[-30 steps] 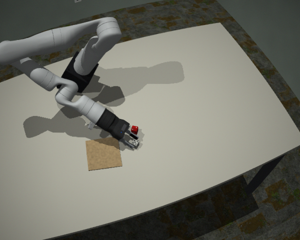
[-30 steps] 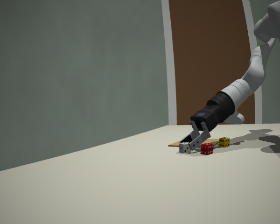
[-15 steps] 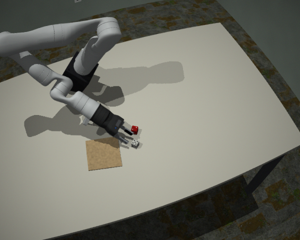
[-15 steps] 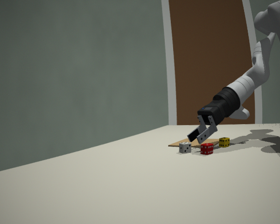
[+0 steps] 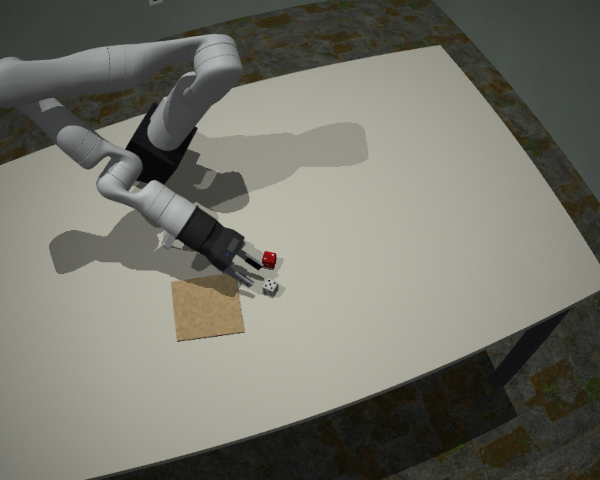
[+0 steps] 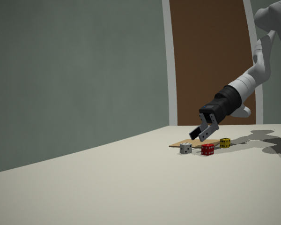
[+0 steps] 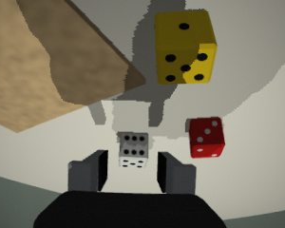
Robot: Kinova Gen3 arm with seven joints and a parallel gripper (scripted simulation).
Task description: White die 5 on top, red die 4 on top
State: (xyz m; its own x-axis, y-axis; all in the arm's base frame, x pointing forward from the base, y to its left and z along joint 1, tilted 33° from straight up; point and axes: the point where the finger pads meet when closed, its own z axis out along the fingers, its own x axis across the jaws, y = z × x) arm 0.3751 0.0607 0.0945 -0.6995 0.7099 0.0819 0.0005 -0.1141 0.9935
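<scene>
The white die is 3 cm ahead of my hand, 3 cm to the left of it and 3 cm below it. From my hand the other things lie so: red die 3 cm behind, 5 cm to the left, 3 cm below; then brown mat 3 cm ahead, 10 cm to the right, 4 cm below; then yellow die 7 cm behind, 4 cm to the right, 3 cm below.
</scene>
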